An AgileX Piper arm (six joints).
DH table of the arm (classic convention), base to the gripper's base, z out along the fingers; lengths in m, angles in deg. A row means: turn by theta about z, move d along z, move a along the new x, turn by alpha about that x. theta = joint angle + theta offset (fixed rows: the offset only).
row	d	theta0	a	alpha
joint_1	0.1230	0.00	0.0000	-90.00
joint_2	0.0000	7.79	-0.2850	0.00
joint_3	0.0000	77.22	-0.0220	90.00
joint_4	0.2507	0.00	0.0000	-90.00
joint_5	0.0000	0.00	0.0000	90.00
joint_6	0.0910	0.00	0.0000	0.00
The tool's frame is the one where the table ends.
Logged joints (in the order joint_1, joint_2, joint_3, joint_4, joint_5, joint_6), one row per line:
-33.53, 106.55, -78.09, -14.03, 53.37, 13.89
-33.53, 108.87, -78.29, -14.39, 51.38, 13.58
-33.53, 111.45, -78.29, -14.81, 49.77, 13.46
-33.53, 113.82, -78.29, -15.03, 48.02, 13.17
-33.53, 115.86, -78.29, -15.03, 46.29, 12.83
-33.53, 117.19, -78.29, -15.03, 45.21, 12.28
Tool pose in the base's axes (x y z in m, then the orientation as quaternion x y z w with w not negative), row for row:
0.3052, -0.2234, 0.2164, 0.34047, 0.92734, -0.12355, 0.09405
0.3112, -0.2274, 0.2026, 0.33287, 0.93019, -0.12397, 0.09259
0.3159, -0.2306, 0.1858, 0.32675, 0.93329, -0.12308, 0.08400
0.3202, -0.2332, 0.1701, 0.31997, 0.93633, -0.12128, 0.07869
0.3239, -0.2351, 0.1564, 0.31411, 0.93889, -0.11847, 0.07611
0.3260, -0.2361, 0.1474, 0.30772, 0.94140, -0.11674, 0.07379
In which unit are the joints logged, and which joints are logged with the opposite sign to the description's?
The joints are logged in degrees. Opposite sign: none.
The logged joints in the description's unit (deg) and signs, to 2 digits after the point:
-33.53, 106.55, -78.09, -14.03, 53.37, 13.89
-33.53, 108.87, -78.29, -14.39, 51.38, 13.58
-33.53, 111.45, -78.29, -14.81, 49.77, 13.46
-33.53, 113.82, -78.29, -15.03, 48.02, 13.17
-33.53, 115.86, -78.29, -15.03, 46.29, 12.83
-33.53, 117.19, -78.29, -15.03, 45.21, 12.28

